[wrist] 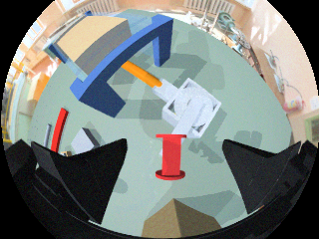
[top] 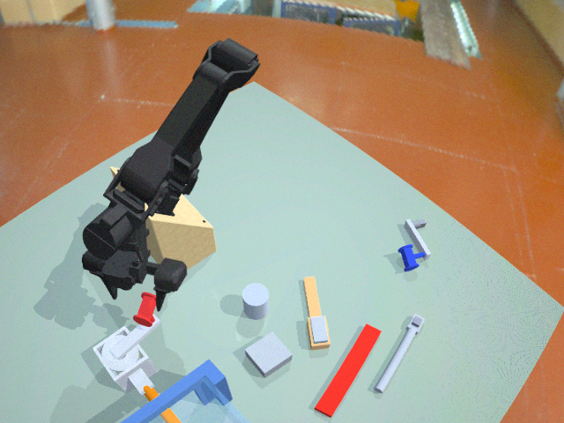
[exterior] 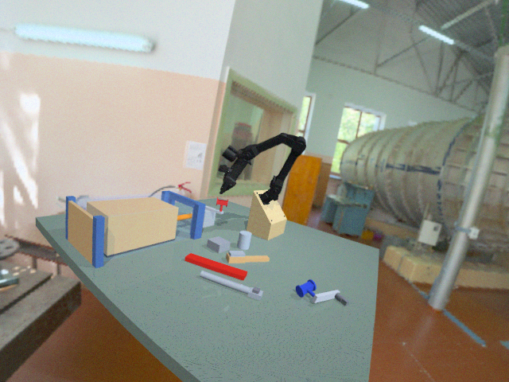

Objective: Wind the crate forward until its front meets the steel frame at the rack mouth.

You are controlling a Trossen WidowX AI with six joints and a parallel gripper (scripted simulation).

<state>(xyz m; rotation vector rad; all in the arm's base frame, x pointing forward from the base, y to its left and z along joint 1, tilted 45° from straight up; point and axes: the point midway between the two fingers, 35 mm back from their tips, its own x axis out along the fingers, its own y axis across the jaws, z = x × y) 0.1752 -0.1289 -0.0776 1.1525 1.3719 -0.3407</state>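
My gripper tip is 7 cm above the red knob, 1 cm to the right of it and 1 cm past it. Also, from my gripper tip: pale grey winch: 17 cm below, 9 cm to the right, 1 cm behind; then winch handle: 10 cm below, 2 cm to the right; then blue frame: 17 cm ahead, 9 cm below, 8 cm to the right.
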